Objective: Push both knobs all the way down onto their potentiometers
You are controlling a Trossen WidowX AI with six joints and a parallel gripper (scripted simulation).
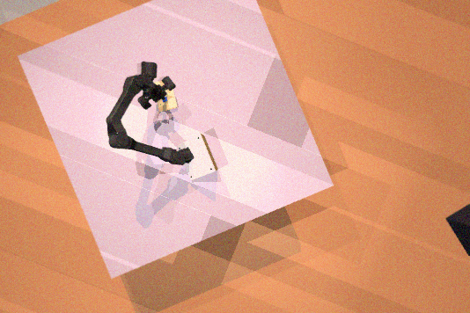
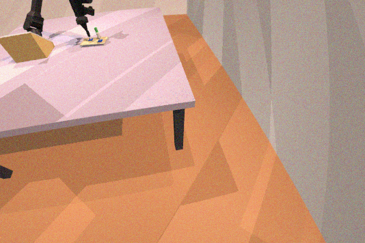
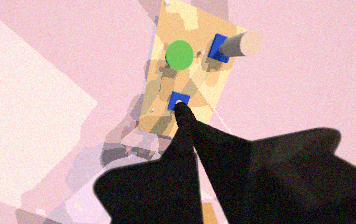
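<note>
Now: the black knob 2 cm below my gripper tip. Round my gripper tip: green knob 5 cm ahead, 1 cm to the left, 1 cm below.
</note>
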